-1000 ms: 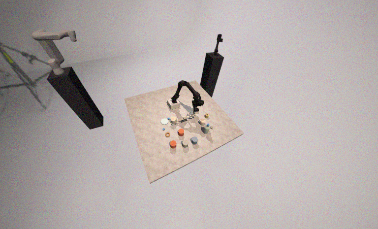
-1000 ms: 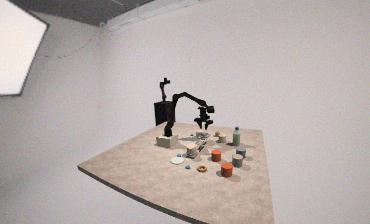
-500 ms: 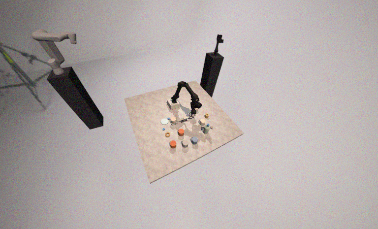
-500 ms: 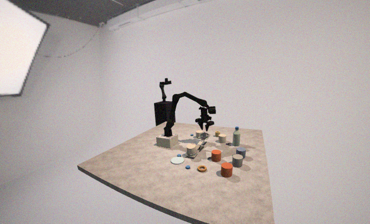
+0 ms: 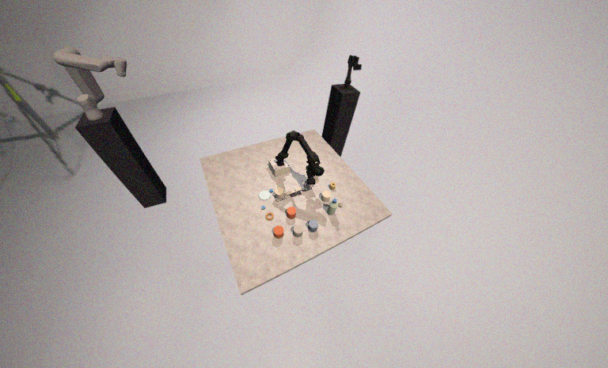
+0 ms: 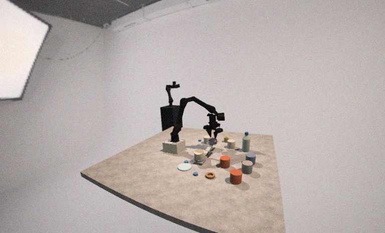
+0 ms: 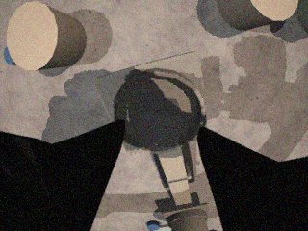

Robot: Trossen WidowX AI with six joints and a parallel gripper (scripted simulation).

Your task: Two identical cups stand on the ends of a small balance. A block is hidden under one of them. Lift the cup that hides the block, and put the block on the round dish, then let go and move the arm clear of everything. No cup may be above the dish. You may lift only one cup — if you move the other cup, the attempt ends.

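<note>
Now: the shiny block 2 cm below my gripper tip. The rest, counted from my gripper tip: balance: 12 cm to the right, 8 cm below; then balance beam: 12 cm to the right, 7 cm below; then yellow piece: 6 cm ahead, 21 cm to the left, 8 cm below.
</note>
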